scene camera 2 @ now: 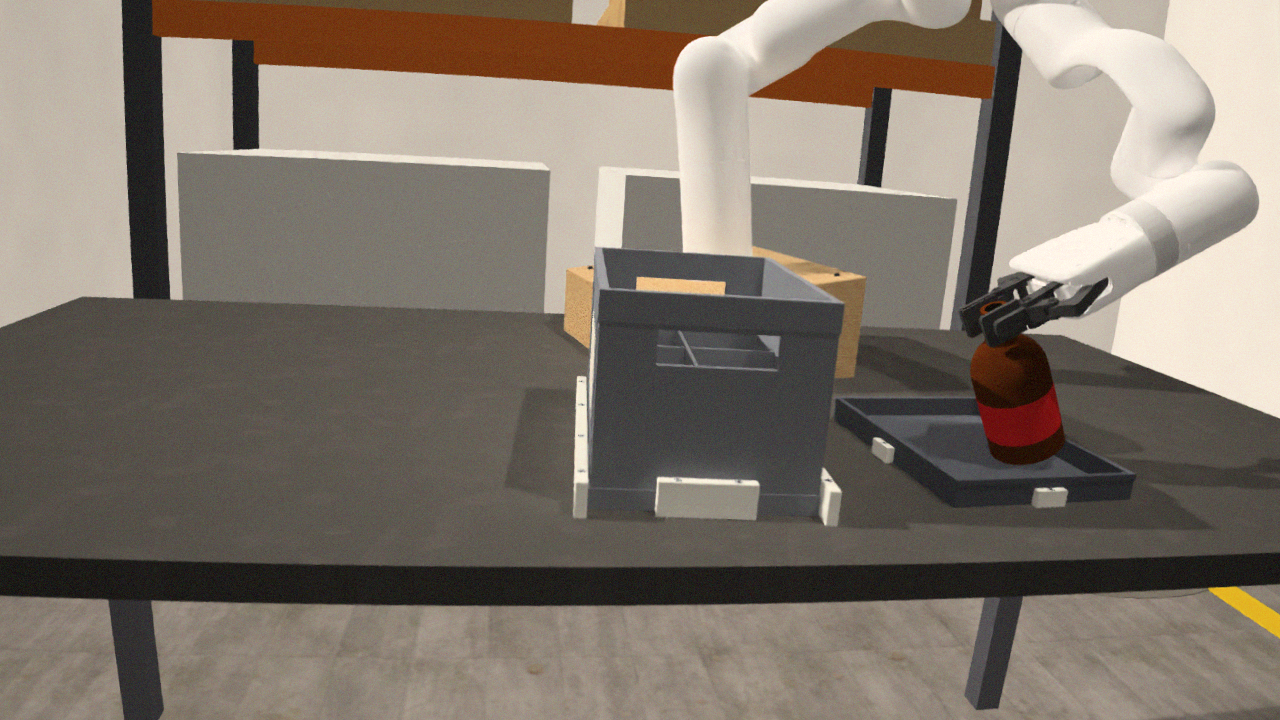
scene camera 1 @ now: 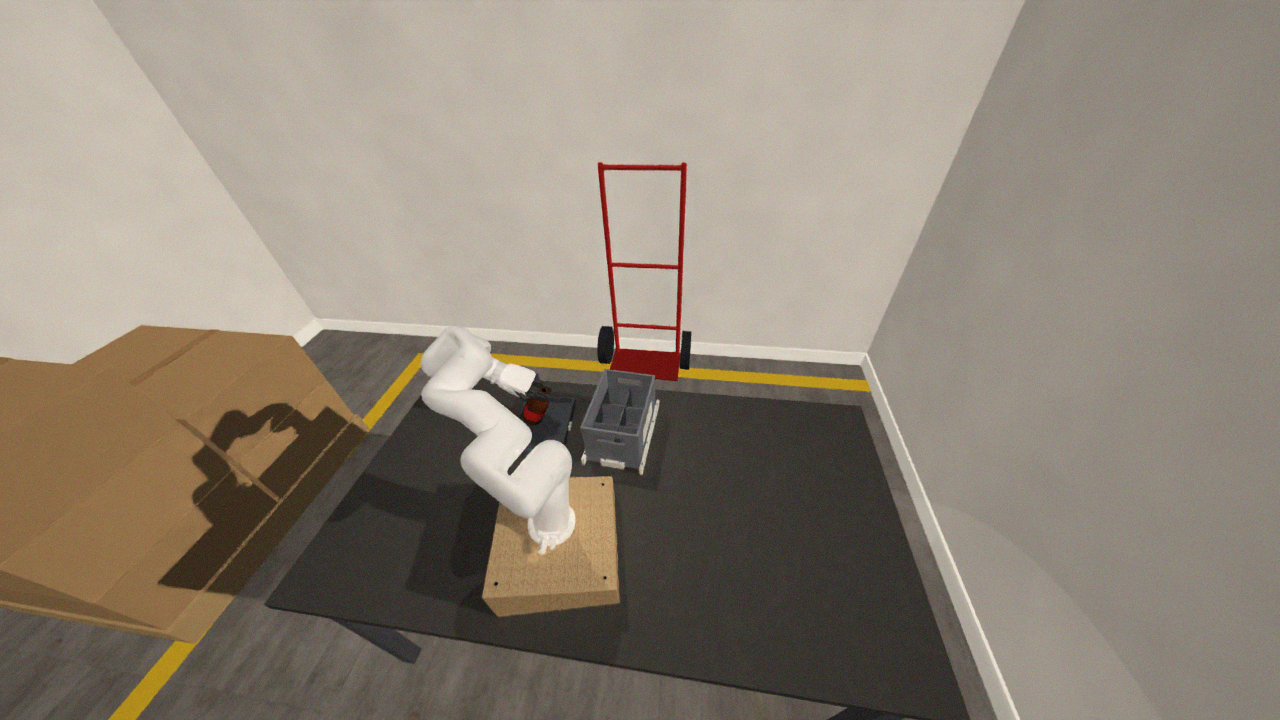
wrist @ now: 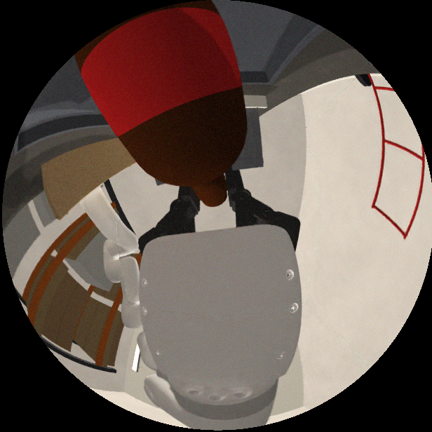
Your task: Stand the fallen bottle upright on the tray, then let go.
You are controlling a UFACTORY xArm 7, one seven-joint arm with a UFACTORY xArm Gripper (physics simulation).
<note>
The pictures show: my gripper and a brown bottle.
My gripper shows as well in scene camera 1 and in the wrist view.
</note>
